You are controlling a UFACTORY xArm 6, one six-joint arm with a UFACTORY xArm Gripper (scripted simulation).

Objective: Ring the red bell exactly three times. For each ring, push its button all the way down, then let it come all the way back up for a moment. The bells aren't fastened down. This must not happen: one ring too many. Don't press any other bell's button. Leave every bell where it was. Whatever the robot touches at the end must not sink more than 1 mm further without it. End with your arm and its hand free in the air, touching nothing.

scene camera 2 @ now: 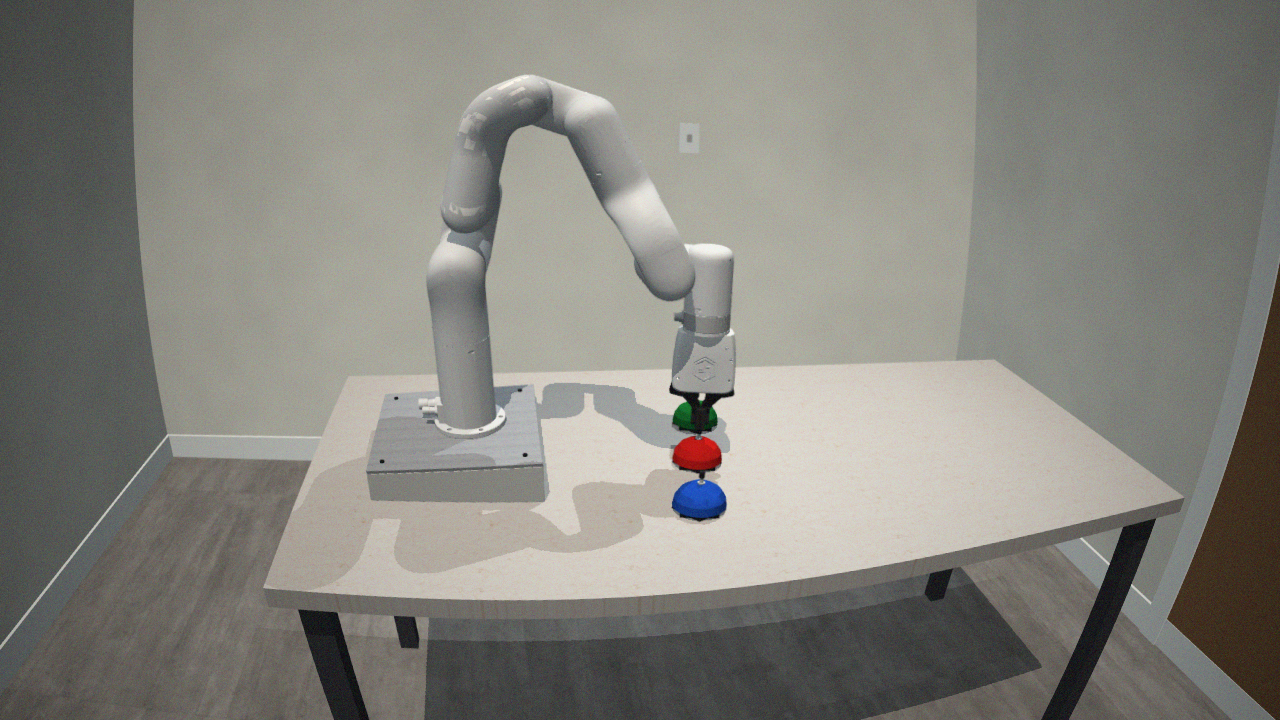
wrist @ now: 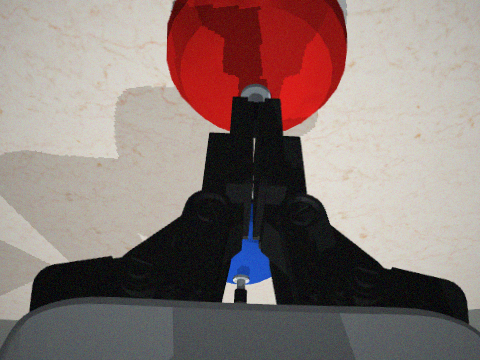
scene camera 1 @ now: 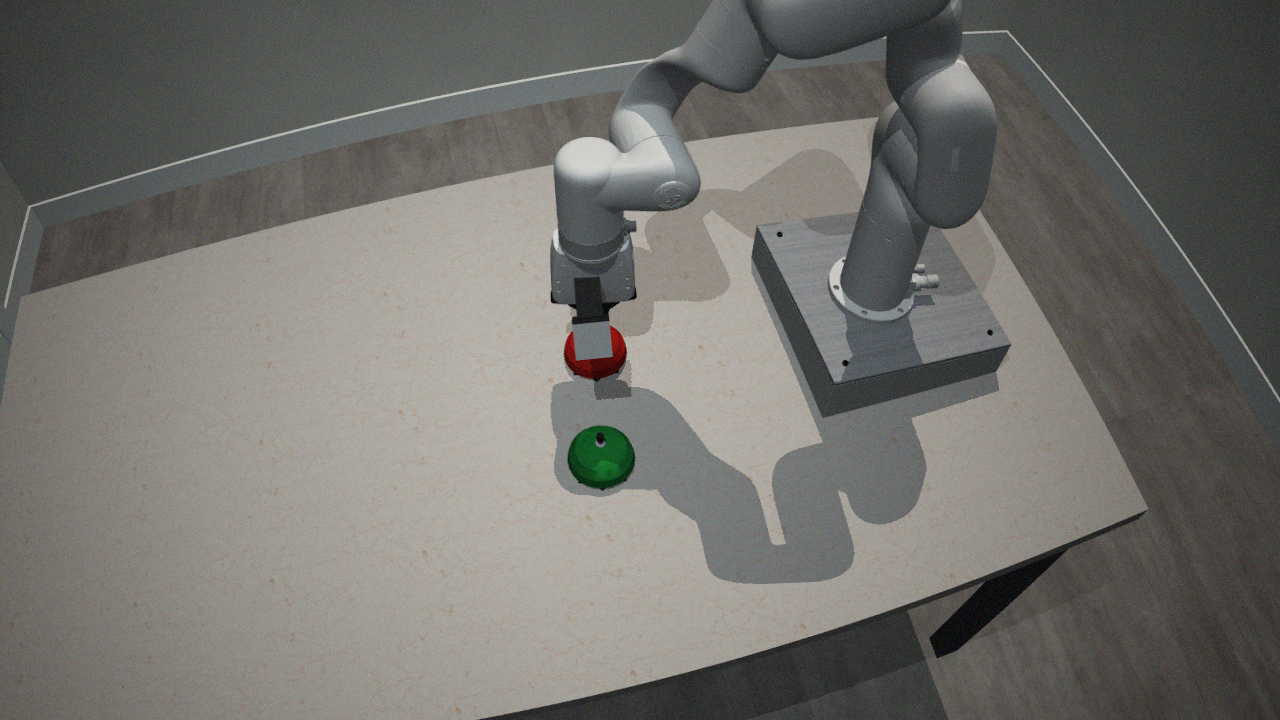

Labels:
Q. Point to a blue bell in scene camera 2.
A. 698, 499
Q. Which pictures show the red bell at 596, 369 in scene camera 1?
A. Scene camera 2, the wrist view and scene camera 1: all of them.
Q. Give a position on a red bell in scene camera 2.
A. At 691, 453

